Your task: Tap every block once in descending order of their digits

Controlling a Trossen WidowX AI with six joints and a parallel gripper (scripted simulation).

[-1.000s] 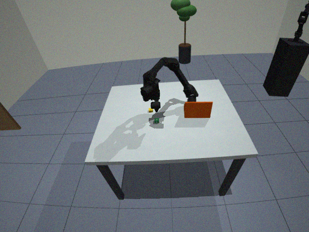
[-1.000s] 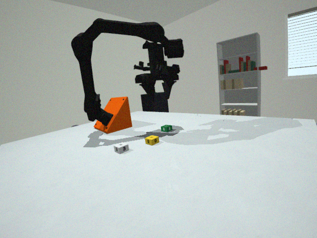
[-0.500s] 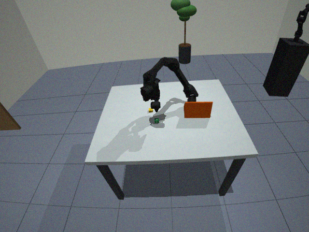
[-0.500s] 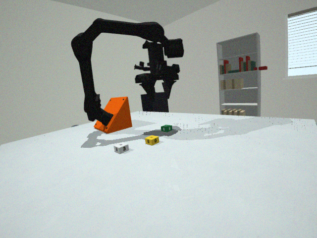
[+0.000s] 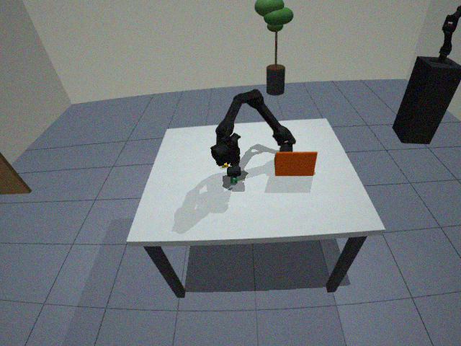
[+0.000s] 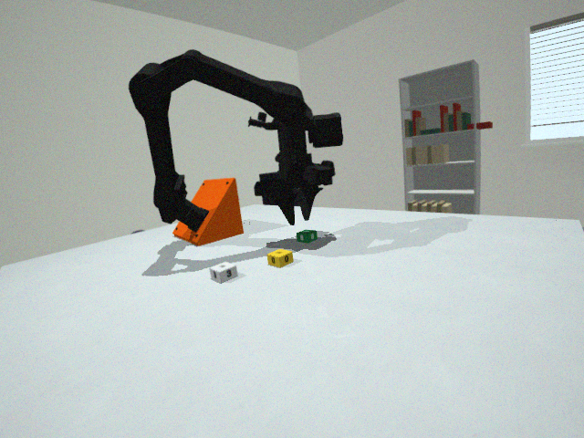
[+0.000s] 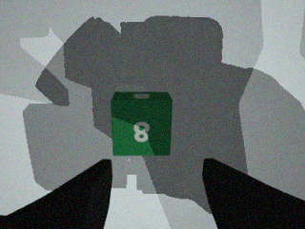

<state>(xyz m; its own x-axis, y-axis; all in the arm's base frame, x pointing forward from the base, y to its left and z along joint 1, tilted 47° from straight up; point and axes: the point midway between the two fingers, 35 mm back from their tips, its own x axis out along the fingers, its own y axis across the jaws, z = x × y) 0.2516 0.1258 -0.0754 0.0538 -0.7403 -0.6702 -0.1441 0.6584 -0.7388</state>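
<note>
The green block is 10 mm ahead of my gripper tip, 10 mm to the left of it and 30 mm below it. Round my gripper tip: yellow block (80 mm ahead, 110 mm to the right, 30 mm below); white block (50 mm ahead, 210 mm to the right, 30 mm below).
</note>
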